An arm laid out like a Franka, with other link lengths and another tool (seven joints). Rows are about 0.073 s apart.
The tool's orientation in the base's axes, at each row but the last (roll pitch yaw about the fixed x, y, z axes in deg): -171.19, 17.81, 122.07; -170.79, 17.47, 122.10; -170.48, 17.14, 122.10; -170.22, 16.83, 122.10; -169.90, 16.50, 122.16; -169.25, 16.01, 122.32; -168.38, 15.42, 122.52; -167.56, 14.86, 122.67; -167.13, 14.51, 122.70; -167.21, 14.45, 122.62; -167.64, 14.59, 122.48
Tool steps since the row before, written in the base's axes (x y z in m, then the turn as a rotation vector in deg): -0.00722, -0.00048, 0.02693, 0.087, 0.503, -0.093; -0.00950, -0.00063, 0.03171, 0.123, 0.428, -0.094; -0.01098, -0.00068, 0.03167, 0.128, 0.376, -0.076; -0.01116, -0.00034, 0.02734, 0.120, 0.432, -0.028; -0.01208, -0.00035, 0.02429, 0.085, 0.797, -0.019; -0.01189, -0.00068, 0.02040, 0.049, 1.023, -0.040; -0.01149, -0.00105, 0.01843, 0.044, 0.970, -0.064; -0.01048, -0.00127, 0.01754, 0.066, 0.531, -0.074; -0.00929, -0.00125, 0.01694, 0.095, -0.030, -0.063; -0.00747, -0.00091, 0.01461, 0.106, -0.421, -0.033; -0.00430, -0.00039, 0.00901, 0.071, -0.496, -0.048
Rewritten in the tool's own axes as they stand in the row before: -0.00497, -0.01039, -0.02540, 0.390, 0.333, -0.080; -0.00521, -0.01333, -0.02985, 0.312, 0.327, -0.053; -0.00431, -0.01479, -0.02978, 0.262, 0.304, -0.052; -0.00252, -0.01422, -0.02576, 0.297, 0.316, -0.116; -0.00102, -0.01464, -0.02282, 0.609, 0.460, -0.245; -0.00007, -0.01418, -0.01889, 0.817, 0.542, -0.299; 0.00020, -0.01390, -0.01672, 0.783, 0.517, -0.259; -0.00006, -0.01319, -0.01566, 0.417, 0.327, -0.107; -0.00040, -0.01215, -0.01506, -0.058, 0.080, 0.064; -0.00049, -0.00993, -0.01309, -0.390, -0.104, 0.162; -0.00035, -0.00572, -0.00818, -0.430, -0.167, 0.202
